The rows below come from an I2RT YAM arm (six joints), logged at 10 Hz.
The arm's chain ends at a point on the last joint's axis. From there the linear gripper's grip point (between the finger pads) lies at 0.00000 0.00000 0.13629 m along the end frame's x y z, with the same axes.
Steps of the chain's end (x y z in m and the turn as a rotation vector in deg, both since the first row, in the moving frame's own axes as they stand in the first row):
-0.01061 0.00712 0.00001 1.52 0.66 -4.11
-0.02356 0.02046 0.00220 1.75 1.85 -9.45
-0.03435 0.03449 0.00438 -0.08 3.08 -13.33
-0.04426 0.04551 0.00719 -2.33 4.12 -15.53
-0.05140 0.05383 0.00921 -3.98 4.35 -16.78
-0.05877 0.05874 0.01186 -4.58 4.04 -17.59
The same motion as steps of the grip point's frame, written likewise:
-0.00917 0.00345 -0.00005 1.52 0.66 -4.11
-0.01952 0.01596 0.00207 1.75 1.85 -9.45
-0.02707 0.03383 0.00418 -0.08 3.08 -13.33
-0.03384 0.04966 0.00673 -2.33 4.12 -15.53
-0.03984 0.06164 0.00849 -3.98 4.35 -16.78
-0.04767 0.06798 0.01109 -4.58 4.04 -17.59

